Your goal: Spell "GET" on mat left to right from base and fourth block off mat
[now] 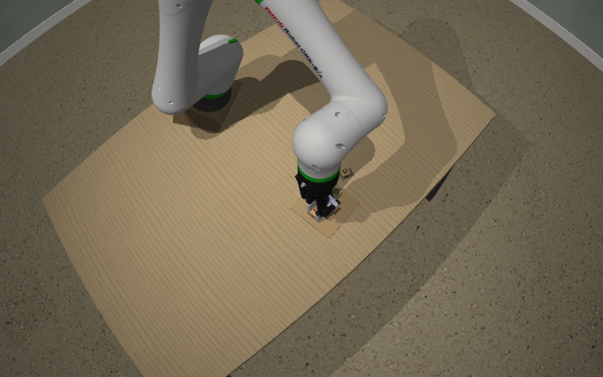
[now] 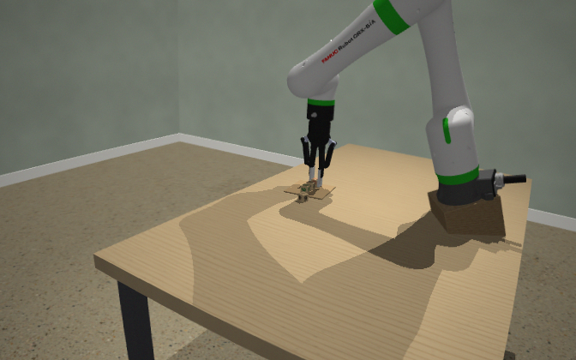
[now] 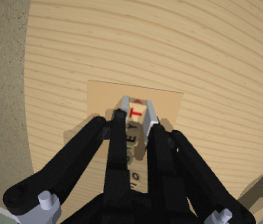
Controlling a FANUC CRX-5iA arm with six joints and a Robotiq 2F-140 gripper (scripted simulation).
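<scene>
Now: the mat 40 mm to the left of my hand and 40 mm below it.
</scene>
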